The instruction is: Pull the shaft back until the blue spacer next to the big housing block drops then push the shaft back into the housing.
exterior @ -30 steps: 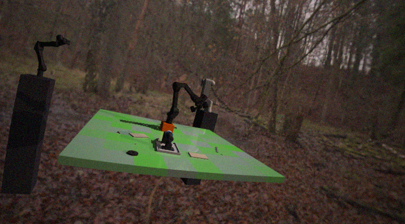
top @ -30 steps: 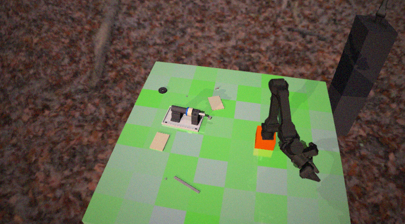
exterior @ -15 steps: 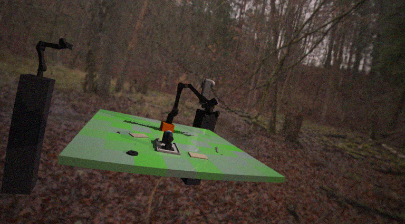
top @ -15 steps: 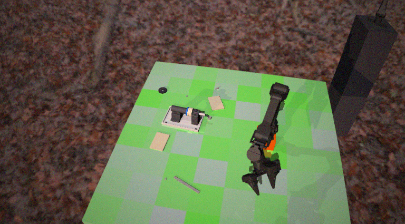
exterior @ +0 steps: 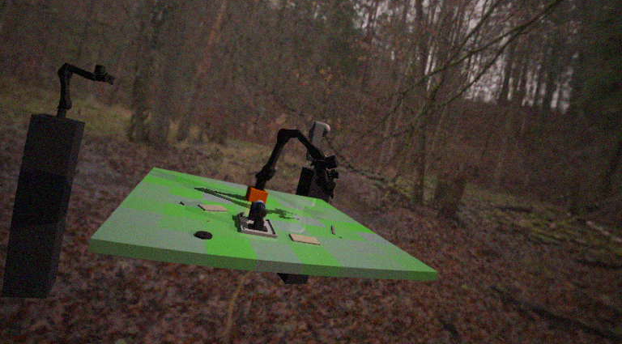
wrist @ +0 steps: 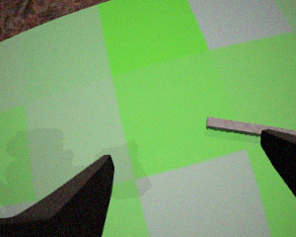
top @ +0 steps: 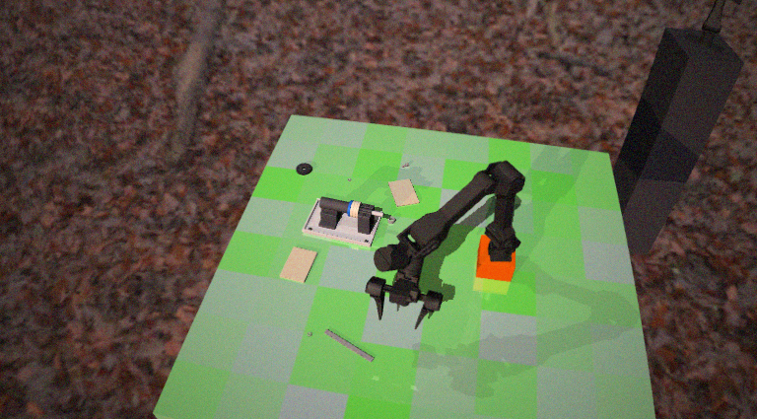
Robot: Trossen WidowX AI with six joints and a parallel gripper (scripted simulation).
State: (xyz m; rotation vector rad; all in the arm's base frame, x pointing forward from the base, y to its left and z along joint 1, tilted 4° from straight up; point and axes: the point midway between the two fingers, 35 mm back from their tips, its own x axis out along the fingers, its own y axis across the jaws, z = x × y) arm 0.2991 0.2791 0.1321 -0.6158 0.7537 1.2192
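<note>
The tan spacer lies 46 cm to the right of my gripper tip, 14 cm ahead of it and 7 cm below it. Round my gripper tip: grey bar 15 cm below, 13 cm ahead, 2 cm to the right; blue spacer 47 cm to the right, 15 cm ahead, 7 cm below; black disc 73 cm to the right, 35 cm ahead, 15 cm below.
</note>
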